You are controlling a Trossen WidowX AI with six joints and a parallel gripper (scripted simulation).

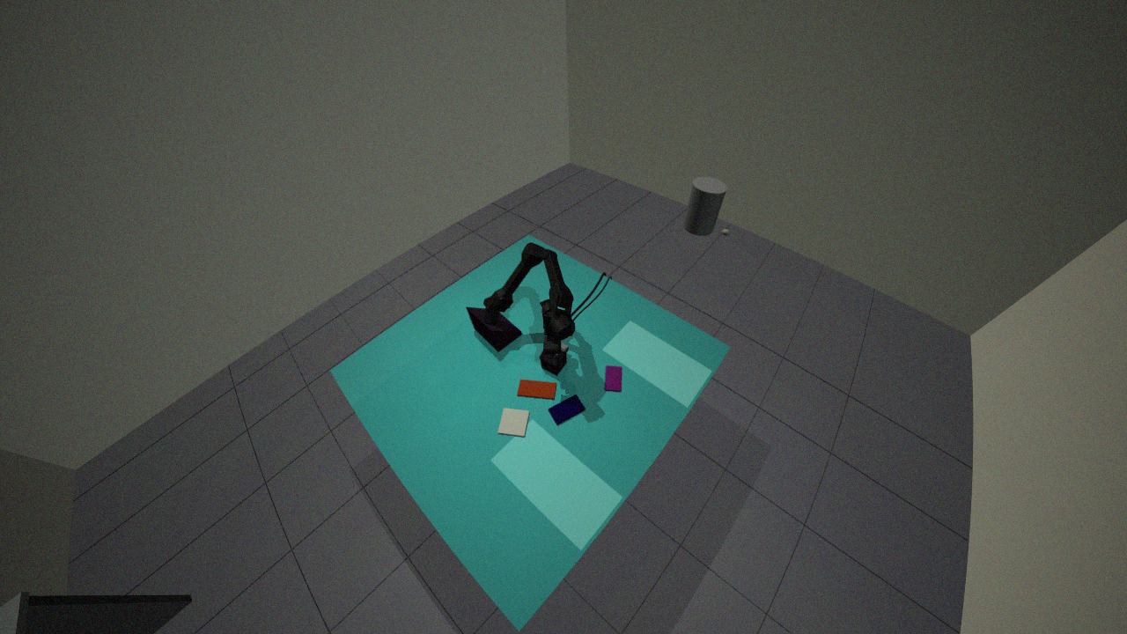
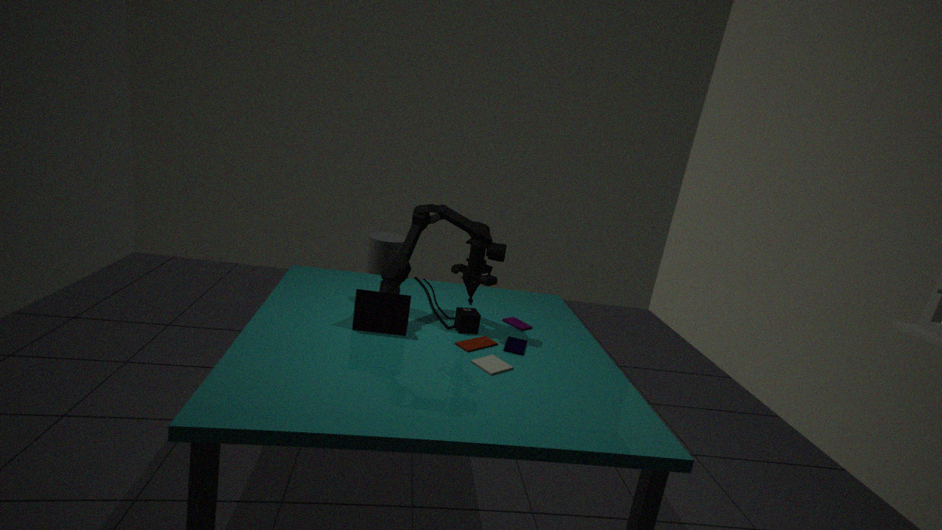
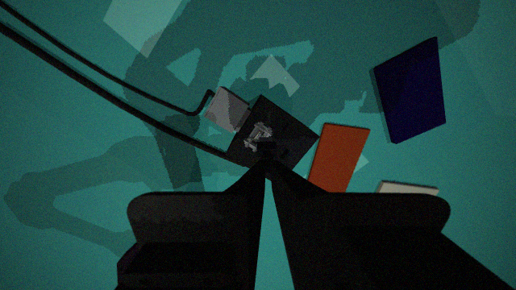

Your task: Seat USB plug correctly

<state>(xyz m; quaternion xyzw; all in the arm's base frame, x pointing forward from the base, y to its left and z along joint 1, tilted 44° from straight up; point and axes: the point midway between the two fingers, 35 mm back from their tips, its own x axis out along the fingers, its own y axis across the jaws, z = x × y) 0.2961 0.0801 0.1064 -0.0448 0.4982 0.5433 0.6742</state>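
My gripper tip is 2 cm above the USB plug. From my gripper tip the other things lie so: pale socket 1 cm to the left, 7 cm below; dark blue card 19 cm ahead, 10 cm to the right, 13 cm below; orange card 5 cm ahead, 13 cm to the right, 13 cm below.
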